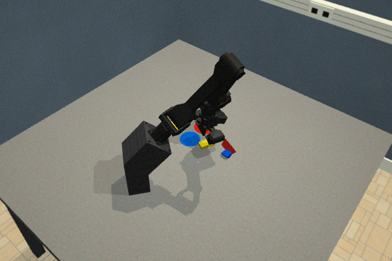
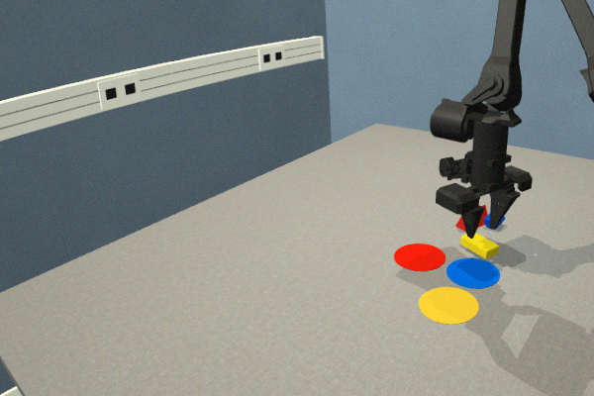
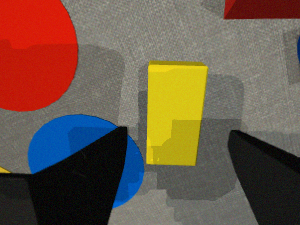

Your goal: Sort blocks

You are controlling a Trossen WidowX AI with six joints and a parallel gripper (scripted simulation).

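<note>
Now: the yellow block 6 cm below my hand. From my hand the other things lie so: red block: 3 cm ahead, 9 cm to the right, 6 cm below; then blue block: 1 cm behind, 10 cm to the right, 6 cm below; then blue circle: 1 cm behind, 8 cm to the left, 7 cm below.
</note>
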